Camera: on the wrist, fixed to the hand. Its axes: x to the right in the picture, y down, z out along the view.
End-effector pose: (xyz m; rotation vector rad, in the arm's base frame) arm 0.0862 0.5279 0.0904 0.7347 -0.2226 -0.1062
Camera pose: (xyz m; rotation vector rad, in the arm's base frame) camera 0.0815 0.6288 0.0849 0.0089 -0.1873 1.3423
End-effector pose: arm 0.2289 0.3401 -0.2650 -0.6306 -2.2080 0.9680
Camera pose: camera 0.3053 0.4007 -0.2918 -2.4985 -1.2667 0.6943
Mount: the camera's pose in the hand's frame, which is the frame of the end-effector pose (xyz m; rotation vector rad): -0.0230 0.0707 -0.0686 -0.4530 0.5056 1.4387
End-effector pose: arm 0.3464 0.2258 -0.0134 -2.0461 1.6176 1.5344
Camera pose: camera 0.3359 0.1687 0.0694 0.6036 -1.7071 -0.8229
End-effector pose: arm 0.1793 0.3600 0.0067 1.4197 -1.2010 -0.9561
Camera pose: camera 0.2277 0.3958 0.0880 0.1651 -1.1272 0.1676
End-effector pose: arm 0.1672 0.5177 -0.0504 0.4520 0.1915 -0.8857
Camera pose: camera 0.2097 0.6038 -0.0822 0.2665 0.4314 0.6924
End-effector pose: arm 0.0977 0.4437 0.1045 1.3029 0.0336 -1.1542
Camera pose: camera 0.1724 0.4980 0.1457 0.8180 -0.2281 0.4032
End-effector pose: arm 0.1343 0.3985 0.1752 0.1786 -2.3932 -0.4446
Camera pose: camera 0.1960 0.4516 0.2352 -1.3538 -1.3506 -0.1634
